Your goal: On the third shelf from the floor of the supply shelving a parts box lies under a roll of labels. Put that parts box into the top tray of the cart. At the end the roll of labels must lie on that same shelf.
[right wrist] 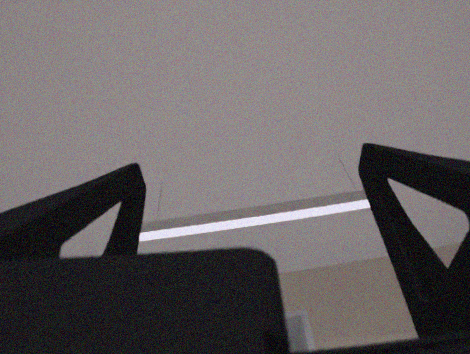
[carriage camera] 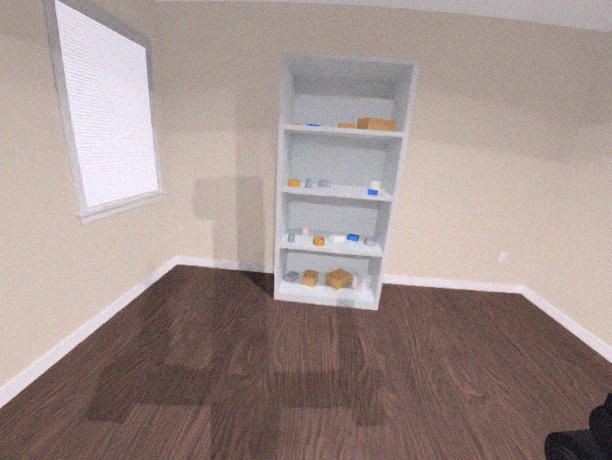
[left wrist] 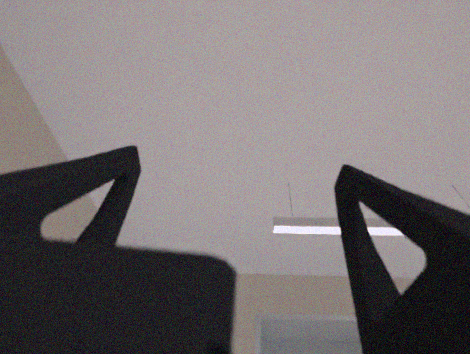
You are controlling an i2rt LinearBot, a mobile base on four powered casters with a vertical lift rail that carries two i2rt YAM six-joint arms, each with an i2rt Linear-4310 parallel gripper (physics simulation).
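Frame: origin at the left arm's base, x back, y right, z up, level; centimetres.
Seen in the pictures: left gripper, fingertip midpoint: [left wrist: 238,166]; right gripper, fingertip midpoint: [right wrist: 250,166].
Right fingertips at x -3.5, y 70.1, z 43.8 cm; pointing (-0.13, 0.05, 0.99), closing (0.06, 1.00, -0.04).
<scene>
A point is followed by its place in that frame.
The supply shelving [carriage camera: 283,160] @(x -182.8, y 26.8, z 32.3 cm) stands against the far wall in the carriage view. On its third shelf from the floor [carriage camera: 335,191] @(x -177.9, y 67.6, z 11.9 cm), near the right end, a small blue parts box [carriage camera: 372,192] @(x -171.1, y 94.3, z 14.0 cm) lies at the front edge. A white roll of labels [carriage camera: 375,185] @(x -170.7, y 95.7, z 19.3 cm) shows directly above it and appears to rest on it; their contact is too small to make out. The cart does not show in these views. My left gripper [left wrist: 238,166] @(x -2.4, y 0.1, z 44.2 cm) is open and empty, tilted up toward the ceiling. My right gripper [right wrist: 250,166] @(x -3.5, y 70.1, z 43.8 cm) is also open, empty and tilted up. Both are far from the shelving.
On the third shelf, an orange item [carriage camera: 294,183] @(x -188.0, y 36.0, z 14.8 cm) and two grey items stand at the left, and something yellow shows beside the blue box. Other shelves hold boxes and small parts, including a large cardboard box [carriage camera: 376,124] @(x -187.5, y 95.6, z 63.3 cm). A window [carriage camera: 107,110] @(x -176.1, y -96.3, z 60.6 cm) is at the left.
</scene>
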